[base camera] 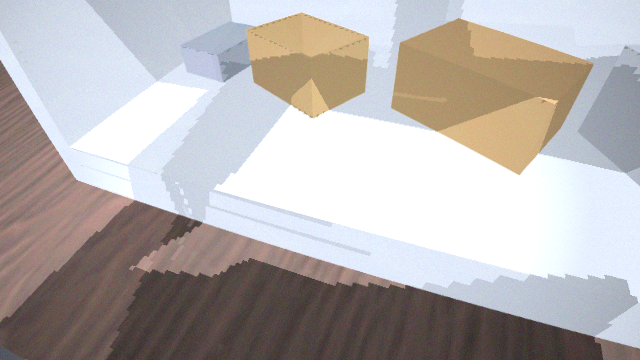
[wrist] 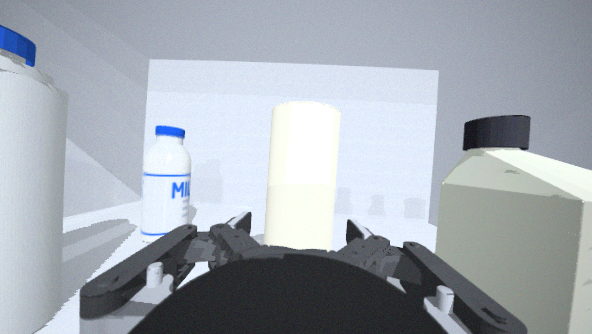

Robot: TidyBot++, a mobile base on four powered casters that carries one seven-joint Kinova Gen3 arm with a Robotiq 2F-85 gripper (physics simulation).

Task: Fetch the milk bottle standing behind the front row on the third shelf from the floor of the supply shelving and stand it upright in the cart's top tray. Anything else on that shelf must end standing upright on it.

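Places are measured from the arm's base along level axes (x ahead, y left, z up), in metres.
Where they show: gripper, fingertip midpoint: (wrist: 298,226).
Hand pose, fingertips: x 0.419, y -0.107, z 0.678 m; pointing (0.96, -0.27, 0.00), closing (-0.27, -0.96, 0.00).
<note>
After its pixels a point has its place.
The milk bottle (wrist: 166,195) {x 0.575, y 0.066, z 0.671 m}, white with a blue cap and blue print, stands upright at the left, farther back on the shelf in the wrist view. A cream cylinder (wrist: 302,175) {x 0.375, y -0.094, z 0.726 m} stands upright in the middle, between the spread fingers and apart from both. My gripper (wrist: 298,226) {x 0.419, y -0.107, z 0.678 m} is open, with a finger on either side of the cylinder; the cylinder's foot is hidden by the gripper's body. The milk bottle is to the left of the left finger. The cart does not show in these views.
A large white bottle with a blue cap (wrist: 30,190) {x 0.430, y 0.089, z 0.702 m} stands close at the left edge. A pale jug with a black cap (wrist: 510,240) {x 0.330, y -0.198, z 0.700 m} stands close at the right. The base camera shows two tan boxes (base camera: 310,75) {x 0.507, y 0.052, z -0.254 m} (base camera: 480,85) {x 0.458, y -0.148, z -0.234 m} and a grey box (base camera: 202,62) {x 0.627, y 0.247, z -0.292 m} on a white shelf board (base camera: 375,190) {x 0.369, y -0.031, z -0.321 m}.
</note>
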